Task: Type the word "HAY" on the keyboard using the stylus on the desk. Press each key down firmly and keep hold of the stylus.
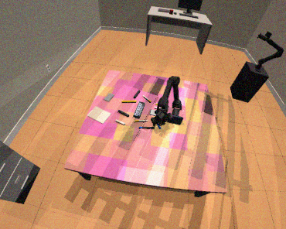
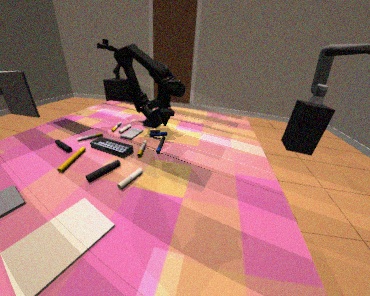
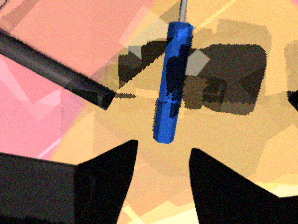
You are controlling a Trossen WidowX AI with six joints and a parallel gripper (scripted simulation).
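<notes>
My gripper tip is 50 mm to the left of the blue stylus, 50 mm above it and 40 mm short of it. Also, from my gripper tip: yellow marker: 370 mm ahead, 220 mm to the right, 50 mm below; blue-tipped pen: 140 mm ahead, 50 mm below, 40 mm to the left; white sheet: 590 mm ahead, 60 mm below, 30 mm to the left.
</notes>
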